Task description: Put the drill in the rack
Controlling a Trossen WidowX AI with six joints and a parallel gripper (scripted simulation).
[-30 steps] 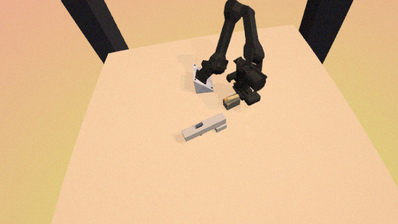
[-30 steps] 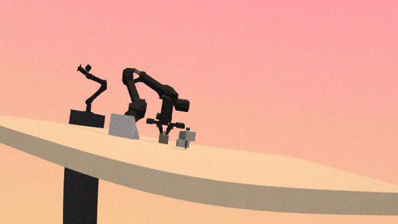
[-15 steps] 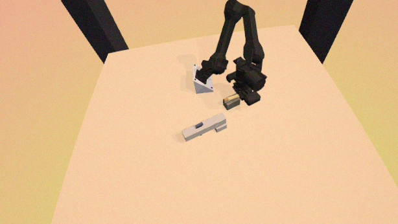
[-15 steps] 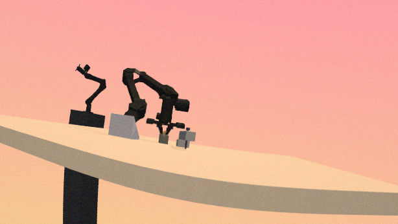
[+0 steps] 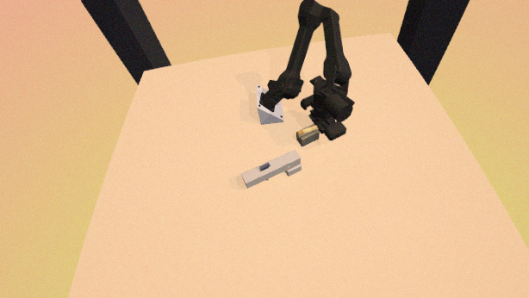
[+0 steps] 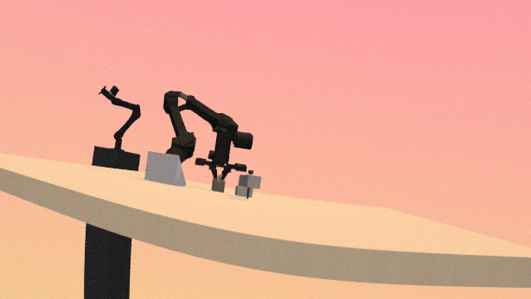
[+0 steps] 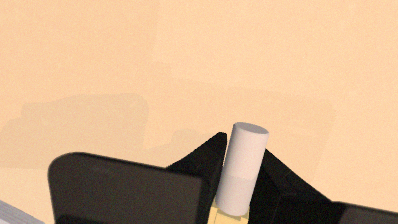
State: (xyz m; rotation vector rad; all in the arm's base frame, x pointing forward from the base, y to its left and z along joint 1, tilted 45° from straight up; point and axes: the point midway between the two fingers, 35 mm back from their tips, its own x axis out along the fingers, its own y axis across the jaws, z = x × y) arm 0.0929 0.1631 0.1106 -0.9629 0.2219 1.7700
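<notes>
Now: gripper tip 20 mm short of the pale cylindrical drill, 40 mm to the left of it and 40 mm below it. The rest, counted from my gripper tip: blue key: 180 mm ahead, 180 mm to the right, 50 mm above; grey housing block: 170 mm ahead, 150 mm to the right, 40 mm above; notched rack: 20 mm ahead, 50 mm to the right, 10 mm above.
</notes>
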